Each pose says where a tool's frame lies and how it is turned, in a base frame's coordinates. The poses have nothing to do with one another.
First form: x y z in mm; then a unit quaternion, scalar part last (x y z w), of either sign.
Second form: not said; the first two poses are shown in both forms.
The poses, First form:
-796 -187 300 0.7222 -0.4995 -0.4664 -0.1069
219 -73 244 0.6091 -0.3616 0.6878 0.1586
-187 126 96 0.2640 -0.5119 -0.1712 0.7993
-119 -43 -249 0.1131 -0.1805 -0.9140 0.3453
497 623 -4 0.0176 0.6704 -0.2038 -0.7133
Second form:
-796 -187 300 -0.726 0.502 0.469 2.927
219 -73 244 0.617 -0.366 0.697 2.823
-187 126 96 0.439 -0.852 -0.285 1.289
-119 -43 -249 0.121 -0.192 -0.974 2.436
497 623 -4 -0.025 -0.956 0.291 1.553

